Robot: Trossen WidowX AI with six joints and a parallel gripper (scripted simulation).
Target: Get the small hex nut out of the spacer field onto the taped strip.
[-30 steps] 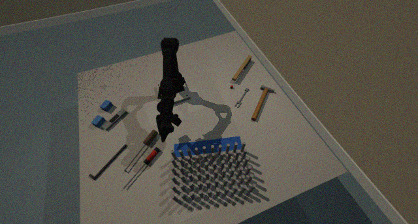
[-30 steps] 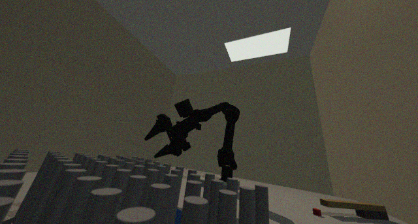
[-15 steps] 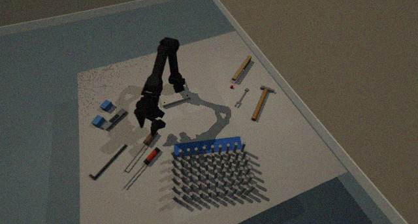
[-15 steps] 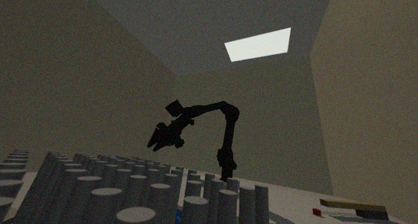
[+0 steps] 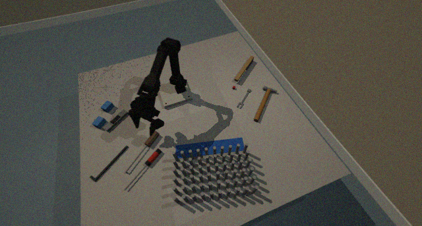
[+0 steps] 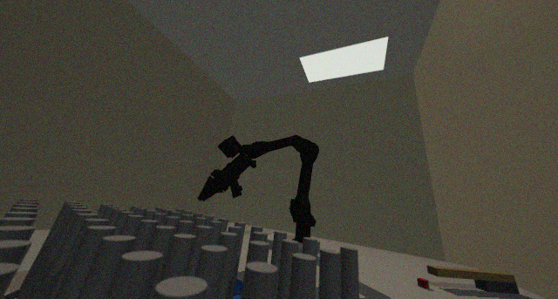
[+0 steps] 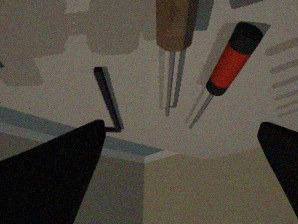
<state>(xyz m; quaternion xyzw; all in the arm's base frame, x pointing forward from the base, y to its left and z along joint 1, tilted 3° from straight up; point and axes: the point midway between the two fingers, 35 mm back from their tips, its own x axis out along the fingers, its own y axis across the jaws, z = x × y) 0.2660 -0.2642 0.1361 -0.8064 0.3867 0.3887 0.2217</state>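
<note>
Right now the hook tool is 60 mm ahead of my gripper tip, 70 mm to the right of it and 120 mm below it. Round my gripper tip: red cube (160 mm behind, 620 mm to the left, 120 mm below); grey bar (230 mm behind, 160 mm to the right, 120 mm below); blue taped strip (170 mm ahead, 300 mm to the left, 130 mm below).
</note>
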